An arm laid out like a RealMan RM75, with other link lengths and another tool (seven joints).
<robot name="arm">
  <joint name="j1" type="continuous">
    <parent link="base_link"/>
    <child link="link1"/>
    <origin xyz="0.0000 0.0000 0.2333"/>
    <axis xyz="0 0 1"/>
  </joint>
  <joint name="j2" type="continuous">
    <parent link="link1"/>
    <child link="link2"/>
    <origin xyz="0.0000 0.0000 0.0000" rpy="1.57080 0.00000 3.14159"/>
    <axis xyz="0 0 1"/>
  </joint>
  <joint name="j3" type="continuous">
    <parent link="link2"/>
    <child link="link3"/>
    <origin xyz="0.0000 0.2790 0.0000" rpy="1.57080 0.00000 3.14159"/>
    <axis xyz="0 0 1"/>
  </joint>
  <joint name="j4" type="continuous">
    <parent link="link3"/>
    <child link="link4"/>
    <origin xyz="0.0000 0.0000 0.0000" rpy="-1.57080 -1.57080 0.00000"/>
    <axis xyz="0 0 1"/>
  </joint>
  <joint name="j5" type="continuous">
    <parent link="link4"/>
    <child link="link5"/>
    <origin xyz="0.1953 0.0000 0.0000" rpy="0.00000 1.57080 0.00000"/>
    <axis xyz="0 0 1"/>
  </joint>
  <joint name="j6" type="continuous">
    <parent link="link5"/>
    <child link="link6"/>
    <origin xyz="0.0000 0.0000 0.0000" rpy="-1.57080 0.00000 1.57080"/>
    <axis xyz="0 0 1"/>
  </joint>
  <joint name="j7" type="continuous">
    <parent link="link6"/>
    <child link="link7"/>
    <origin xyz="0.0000 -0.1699 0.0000" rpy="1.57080 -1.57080 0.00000"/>
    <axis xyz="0 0 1"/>
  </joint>
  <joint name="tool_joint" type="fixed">
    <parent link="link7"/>
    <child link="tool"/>
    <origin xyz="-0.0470 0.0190 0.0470" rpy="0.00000 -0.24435 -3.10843"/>
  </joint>
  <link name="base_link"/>
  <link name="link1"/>
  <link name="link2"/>
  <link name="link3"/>
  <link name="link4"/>
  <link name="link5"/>
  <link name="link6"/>
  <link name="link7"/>
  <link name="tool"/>
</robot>
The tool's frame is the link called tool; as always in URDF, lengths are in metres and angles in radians. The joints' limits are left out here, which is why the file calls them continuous.
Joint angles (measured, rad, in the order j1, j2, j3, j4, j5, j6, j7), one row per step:
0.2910 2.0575 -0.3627 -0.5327 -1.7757 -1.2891 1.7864
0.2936 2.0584 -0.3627 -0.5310 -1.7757 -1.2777 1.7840
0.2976 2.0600 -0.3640 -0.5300 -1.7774 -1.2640 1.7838
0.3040 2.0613 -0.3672 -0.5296 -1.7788 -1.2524 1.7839
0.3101 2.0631 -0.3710 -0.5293 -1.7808 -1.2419 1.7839
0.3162 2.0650 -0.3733 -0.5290 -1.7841 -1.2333 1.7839
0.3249 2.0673 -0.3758 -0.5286 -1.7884 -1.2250 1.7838
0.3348 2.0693 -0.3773 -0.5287 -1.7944 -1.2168 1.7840
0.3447 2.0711 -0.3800 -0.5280 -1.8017 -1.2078 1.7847
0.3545 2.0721 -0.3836 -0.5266 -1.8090 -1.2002 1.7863
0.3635 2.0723 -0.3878 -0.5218 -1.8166 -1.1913 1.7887
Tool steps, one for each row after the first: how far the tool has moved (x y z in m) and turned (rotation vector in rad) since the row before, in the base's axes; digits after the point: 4 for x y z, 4 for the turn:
0.0013 0.0010 -0.0002 0.0020 -0.0048 -0.0067
0.0011 0.0015 -0.0009 -0.0002 -0.0049 -0.0075
-0.0004 0.0026 -0.0010 -0.0017 -0.0050 -0.0023
-0.0007 0.0024 -0.0015 -0.0031 -0.0047 -0.0013
-0.0009 0.0023 -0.0016 -0.0034 -0.0040 -0.0003
-0.0021 0.0033 -0.0020 -0.0047 -0.0041 0.0027
-0.0023 0.0037 -0.0018 -0.0050 -0.0051 0.0036
-0.0022 0.0035 -0.0023 -0.0072 -0.0057 0.0030
-0.0024 0.0034 -0.0024 -0.0083 -0.0049 0.0039
-0.0016 0.0027 -0.0031 -0.0101 -0.0033 0.0008

